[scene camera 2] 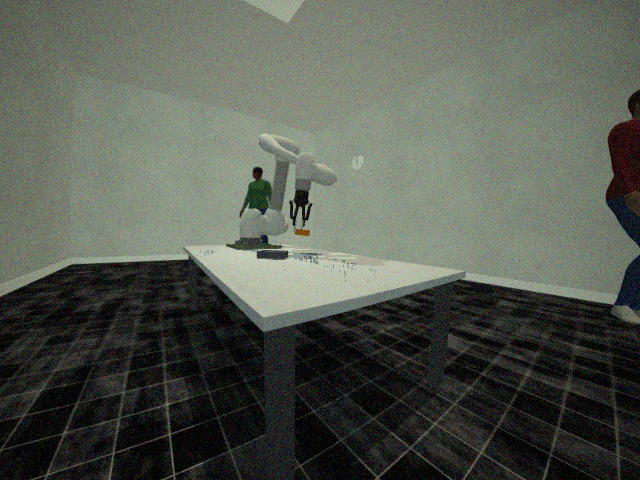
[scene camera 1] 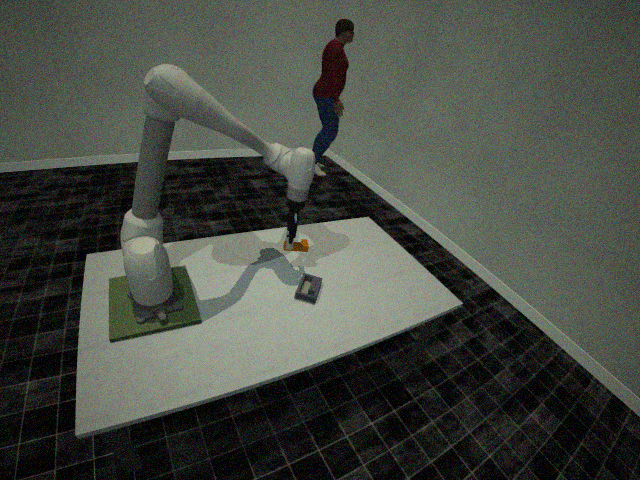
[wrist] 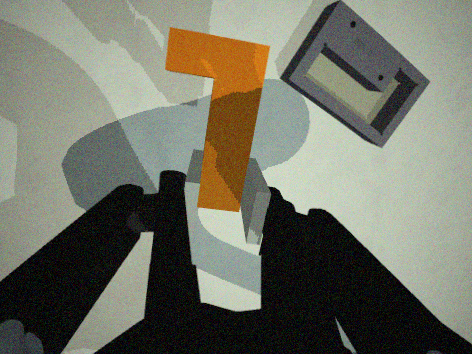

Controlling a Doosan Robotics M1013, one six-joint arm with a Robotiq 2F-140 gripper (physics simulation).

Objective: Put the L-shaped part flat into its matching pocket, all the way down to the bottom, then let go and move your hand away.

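Frame: origin at the arm's base, x back, y right, z up, level; centimetres.
Seen in the pictures: gripper, fingertip midpoint: [scene camera 1: 288,246] [wrist: 221,173]; arm's base, origin of the base link: [scene camera 2: 250,244] [scene camera 1: 155,301].
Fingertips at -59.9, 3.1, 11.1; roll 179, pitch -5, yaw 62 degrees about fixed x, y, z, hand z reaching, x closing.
Note:
Pixels of each thing's top centre, then the offset from my fingertips to it, as dx, dy, dz. "spot": a spot on its surface instead. Level surfaces: height alone.
- orange L-shaped part, middle of its top: [wrist: 208,130] [scene camera 1: 296,241] [scene camera 2: 301,228] -3.8, +0.3, +2.1
- dark grey block, middle of its top: [wrist: 364,80] [scene camera 1: 309,284] [scene camera 2: 272,250] -1.1, +17.3, -9.4
- L-shaped pocket, surface spot: [wrist: 345,90] spot: +0.0, +16.5, -12.6
- white table, its level: dz -13.1
The orange L-shaped part [scene camera 1: 300,246] [scene camera 2: 302,233] [wrist: 235,100] is held level by the end of its long arm. My gripper [scene camera 1: 291,242] [scene camera 2: 301,228] [wrist: 221,173] is shut on it, one grey pad on each side. Scene camera 2 shows the part up in the air above the table. The dark grey block [scene camera 1: 308,288] [scene camera 2: 272,254] [wrist: 357,75] with the L-shaped pocket [wrist: 345,90] lies on the table, apart from the part and to its upper right in the wrist view. The pocket's floor looks pale, and it is turned differently from the part.
The white table [scene camera 1: 248,351] [scene camera 2: 310,299] carries the arm's green base plate [scene camera 1: 118,322] [scene camera 2: 273,246]. A person in a red top [scene camera 1: 333,69] [scene camera 2: 624,155] stands beyond the table. A person in a green top [scene camera 2: 257,194] is behind the arm.

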